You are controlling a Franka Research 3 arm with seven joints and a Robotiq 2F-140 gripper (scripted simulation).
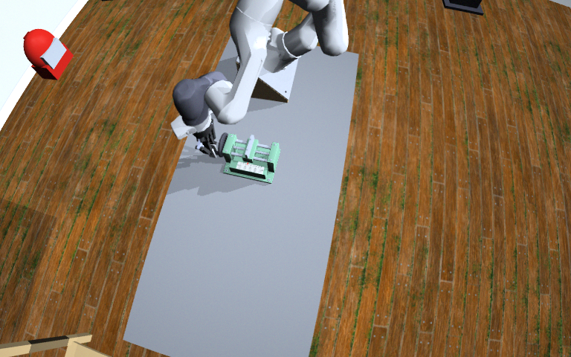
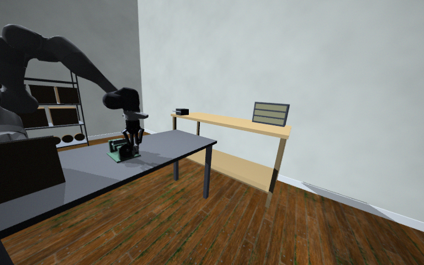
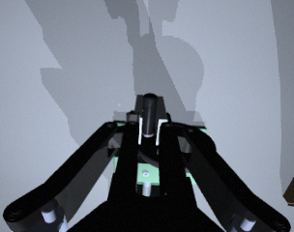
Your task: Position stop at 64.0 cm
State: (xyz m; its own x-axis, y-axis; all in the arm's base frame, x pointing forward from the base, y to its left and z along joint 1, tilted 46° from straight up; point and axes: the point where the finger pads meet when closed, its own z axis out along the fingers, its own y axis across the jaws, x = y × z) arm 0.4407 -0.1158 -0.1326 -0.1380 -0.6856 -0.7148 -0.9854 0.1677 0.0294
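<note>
Now: hand 150 mm to the right of the stop carriage and 10 mm below it. The rest, counted from my hand: dark handwheel: 20 mm to the left, 10 mm below, 10 mm behind.
</note>
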